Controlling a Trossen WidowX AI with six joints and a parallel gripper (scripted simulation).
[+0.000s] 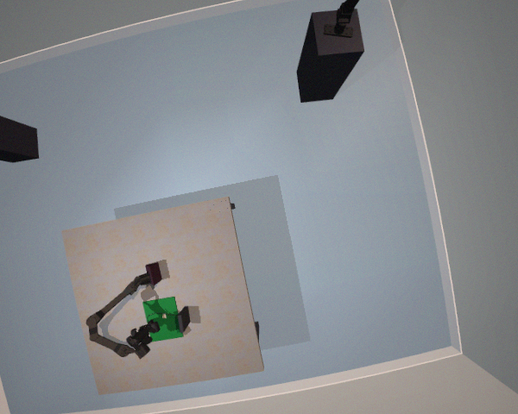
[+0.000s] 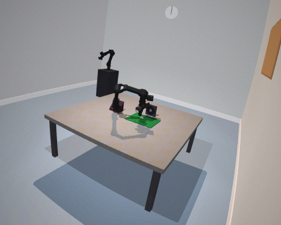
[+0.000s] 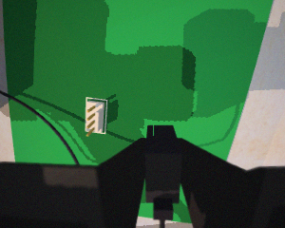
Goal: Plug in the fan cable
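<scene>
Now: gripper tip 10 mm past the white four-pin fan header, 60 mm to the right of it and 70 mm above it. Round my gripper tip: green board 10 mm ahead, 40 mm to the left, 80 mm below; then black fan 10 mm behind, 220 mm to the left, 10 mm below; then dark fan plug 10 mm behind, 10 mm above.
</scene>
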